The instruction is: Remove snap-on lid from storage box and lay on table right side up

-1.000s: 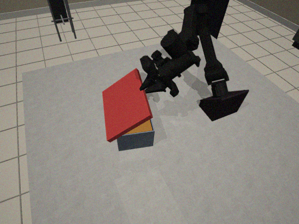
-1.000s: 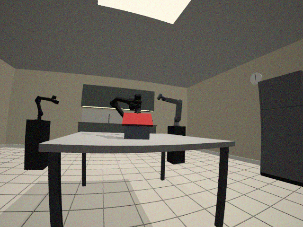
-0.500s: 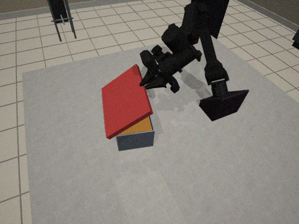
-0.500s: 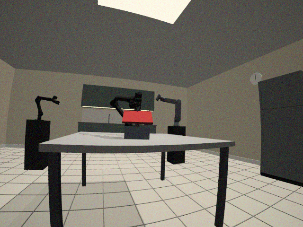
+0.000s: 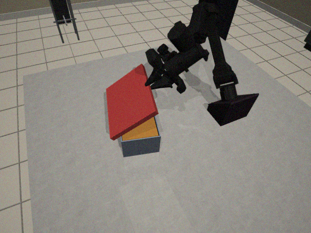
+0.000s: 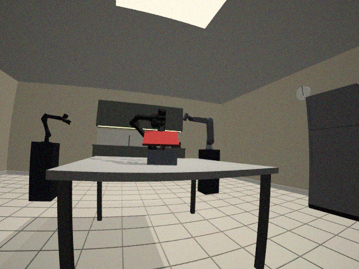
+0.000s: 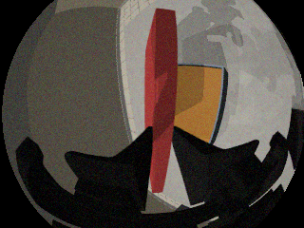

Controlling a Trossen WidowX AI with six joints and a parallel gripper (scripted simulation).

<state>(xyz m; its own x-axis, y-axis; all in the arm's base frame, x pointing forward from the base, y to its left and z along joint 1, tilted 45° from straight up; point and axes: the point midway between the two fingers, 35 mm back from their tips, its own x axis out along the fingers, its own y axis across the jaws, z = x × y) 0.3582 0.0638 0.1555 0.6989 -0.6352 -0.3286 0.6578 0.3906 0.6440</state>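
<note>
Now: the lid 70 mm ahead of my gripper tip, 40 mm below it and 20 mm to the right of it. The rest, counted from my gripper tip: grey storage box 180 mm below, 40 mm ahead.
</note>
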